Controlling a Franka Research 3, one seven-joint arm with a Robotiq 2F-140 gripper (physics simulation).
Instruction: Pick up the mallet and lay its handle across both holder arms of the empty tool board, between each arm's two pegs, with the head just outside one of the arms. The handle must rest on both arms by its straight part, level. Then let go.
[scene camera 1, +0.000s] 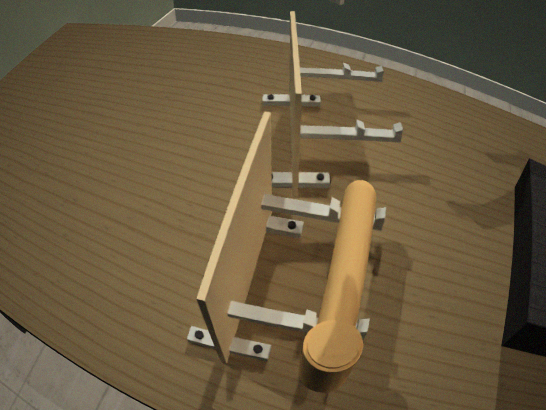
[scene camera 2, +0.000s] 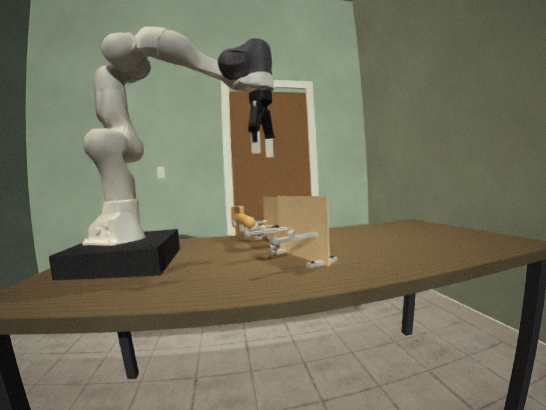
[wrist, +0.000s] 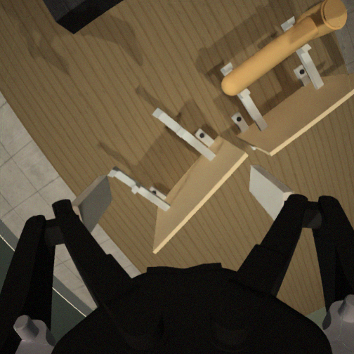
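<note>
The orange mallet (scene camera 1: 350, 250) (scene camera 2: 245, 219) (wrist: 270, 60) lies with its handle across both arms of one tool board (scene camera 1: 240, 240) (wrist: 300, 116), between each arm's pegs. It looks about level. Its head (scene camera 1: 332, 350) (wrist: 333, 15) is just outside the arm nearest scene camera 1. The other tool board (scene camera 1: 294, 60) (scene camera 2: 307, 225) (wrist: 200, 192) is empty. Its two pale arms, one (scene camera 1: 327, 132) (wrist: 185, 135) nearer the mallet and one (scene camera 1: 325, 72) (wrist: 140, 191) farther off, each have two upright pegs. My gripper (scene camera 2: 262, 145) (wrist: 179, 182) is open and empty, high above the boards.
Both boards stand upright on small screwed feet on the wooden table (scene camera 1: 125, 150) (scene camera 2: 200, 295) (wrist: 165, 65), close end to end at an angle. The black base block (scene camera 1: 527, 260) (scene camera 2: 115, 257) (wrist: 75, 15) stands on the side that the arms point to.
</note>
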